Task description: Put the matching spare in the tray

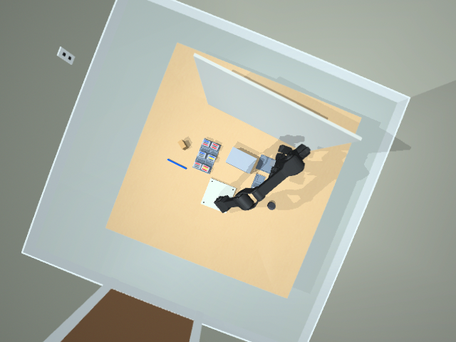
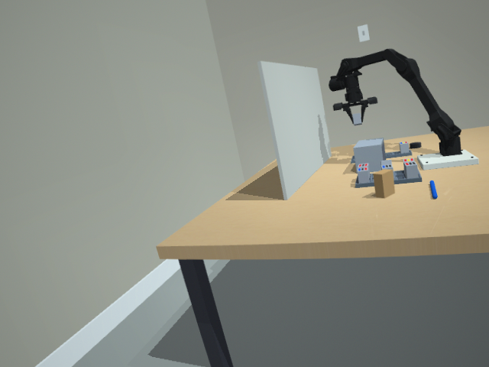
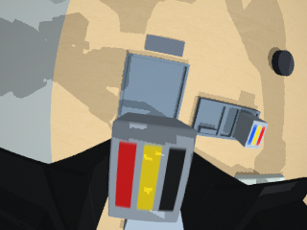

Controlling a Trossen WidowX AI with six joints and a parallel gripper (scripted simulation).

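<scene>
The grey-blue tray is 16 cm below my gripper tip. From my gripper tip the other things lie so: mounted unit: 19 cm to the left, 11 cm below, 4 cm behind; then grey spare: 3 cm above; then tall white panel: 20 cm ahead, 16 cm to the left, 6 cm above.
</scene>
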